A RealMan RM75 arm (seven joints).
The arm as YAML. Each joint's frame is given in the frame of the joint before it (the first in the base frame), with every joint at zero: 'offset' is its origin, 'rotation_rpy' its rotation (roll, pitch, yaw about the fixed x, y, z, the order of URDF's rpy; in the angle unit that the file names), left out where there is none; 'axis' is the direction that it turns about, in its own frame. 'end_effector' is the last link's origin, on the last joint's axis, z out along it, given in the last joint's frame.
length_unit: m
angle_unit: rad
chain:
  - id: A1
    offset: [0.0, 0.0, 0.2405]
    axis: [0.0, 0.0, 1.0]
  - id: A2
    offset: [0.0, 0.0, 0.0]
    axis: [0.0, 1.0, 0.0]
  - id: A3
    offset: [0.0, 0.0, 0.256]
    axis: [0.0, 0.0, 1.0]
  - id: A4
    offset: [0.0, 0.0, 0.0]
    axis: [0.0, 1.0, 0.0]
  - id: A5
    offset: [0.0, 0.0, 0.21]
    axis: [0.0, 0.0, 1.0]
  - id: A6
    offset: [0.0, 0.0, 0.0]
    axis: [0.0, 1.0, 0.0]
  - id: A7
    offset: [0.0, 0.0, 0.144]
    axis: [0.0, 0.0, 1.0]
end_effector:
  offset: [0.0, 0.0, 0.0]
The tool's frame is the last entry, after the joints.
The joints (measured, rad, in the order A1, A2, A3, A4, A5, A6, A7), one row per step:
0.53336, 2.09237, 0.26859, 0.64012, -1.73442, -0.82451, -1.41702
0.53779, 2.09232, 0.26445, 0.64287, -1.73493, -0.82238, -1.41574
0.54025, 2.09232, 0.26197, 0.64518, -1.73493, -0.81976, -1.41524
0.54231, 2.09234, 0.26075, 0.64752, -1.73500, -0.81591, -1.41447
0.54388, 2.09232, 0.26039, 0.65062, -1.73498, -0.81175, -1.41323
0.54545, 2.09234, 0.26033, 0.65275, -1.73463, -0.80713, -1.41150
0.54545, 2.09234, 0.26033, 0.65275, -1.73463, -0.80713, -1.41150
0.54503, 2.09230, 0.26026, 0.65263, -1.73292, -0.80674, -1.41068
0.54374, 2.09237, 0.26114, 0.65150, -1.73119, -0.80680, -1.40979
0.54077, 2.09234, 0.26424, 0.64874, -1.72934, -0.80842, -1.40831
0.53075, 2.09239, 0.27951, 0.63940, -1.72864, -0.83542, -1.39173
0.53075, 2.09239, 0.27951, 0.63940, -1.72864, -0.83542, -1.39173
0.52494, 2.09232, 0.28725, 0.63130, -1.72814, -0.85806, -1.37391
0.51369, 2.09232, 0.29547, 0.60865, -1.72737, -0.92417, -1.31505
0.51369, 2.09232, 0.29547, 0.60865, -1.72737, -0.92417, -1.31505
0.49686, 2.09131, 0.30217, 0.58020, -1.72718, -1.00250, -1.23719
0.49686, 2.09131, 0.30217, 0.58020, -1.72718, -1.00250, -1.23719
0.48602, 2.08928, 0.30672, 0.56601, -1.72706, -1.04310, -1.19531
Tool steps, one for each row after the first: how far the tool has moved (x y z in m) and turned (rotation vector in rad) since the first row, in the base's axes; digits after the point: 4 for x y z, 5 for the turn. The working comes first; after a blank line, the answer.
Tool pose at each row, in the base's axes (x y z in m, rotation vector in rad; the steps are taken from these numbers as rounded here):
0.2201, 0.3076, -0.1461, -2.00210, -0.56923, -0.06375
0.2182, 0.3075, -0.1472, -2.00628, -0.57576, -0.05772
0.2170, 0.3073, -0.1480, -2.01020, -0.57917, -0.05431
0.2161, 0.3071, -0.1489, -2.01471, -0.58084, -0.05154
0.2151, 0.3069, -0.1497, -2.01943, -0.58049, -0.04818
0.2144, 0.3068, -0.1504, -2.02433, -0.57926, -0.04592
0.2144, 0.3068, -0.1504, -2.02433, -0.57926, -0.04592
0.2147, 0.3067, -0.1503, -2.02503, -0.57613, -0.04650
0.2155, 0.3068, -0.1501, -2.02481, -0.57143, -0.04845
0.2172, 0.3072, -0.1491, -2.02197, -0.56290, -0.05247
0.2205, 0.3098, -0.1431, -1.99219, -0.52573, -0.04804
0.2205, 0.3098, -0.1431, -1.99219, -0.52573, -0.04804
0.2228, 0.3116, -0.1386, -1.97013, -0.49875, -0.04038
0.2275, 0.3147, -0.1275, -1.91405, -0.43556, -0.00625
0.2275, 0.3147, -0.1275, -1.91405, -0.43556, -0.00625
0.2348, 0.3162, -0.1139, -1.84946, -0.36177, 0.03813
0.2348, 0.3162, -0.1139, -1.84946, -0.36177, 0.03813
0.2395, 0.3163, -0.1061, -1.81460, -0.32353, 0.06124

-0.0019, -0.0001, -0.0011, -0.00622, 0.00061, 0.00609
-0.0031, -0.0003, -0.0019, -0.01118, 0.00087, 0.00900
-0.0040, -0.0005, -0.0028, -0.01629, 0.00142, 0.01033
-0.0050, -0.0007, -0.0036, -0.02134, 0.00327, 0.01049
-0.0057, -0.0008, -0.0043, -0.02622, 0.00474, 0.00955
-0.0057, -0.0008, -0.0043, -0.02622, 0.00474, 0.00955
-0.0054, -0.0009, -0.0042, -0.02623, 0.00569, 0.00703
-0.0046, -0.0008, -0.0040, -0.02485, 0.00655, 0.00307
-0.0029, -0.0004, -0.0030, -0.01993, 0.00809, -0.00381
0.0004, 0.0022, 0.0030, 0.01400, 0.03232, -0.02111
0.0004, 0.0022, 0.0030, 0.01400, 0.03232, -0.02111
0.0027, 0.0040, 0.0075, 0.03807, 0.05316, -0.03186
0.0074, 0.0071, 0.0186, 0.09490, 0.11441, -0.04971
0.0074, 0.0071, 0.0186, 0.09490, 0.11441, -0.04971
0.0147, 0.0086, 0.0322, 0.15795, 0.19008, -0.06945
0.0147, 0.0086, 0.0322, 0.15795, 0.19008, -0.06945
0.0194, 0.0087, 0.0400, 0.19123, 0.23005, -0.07961

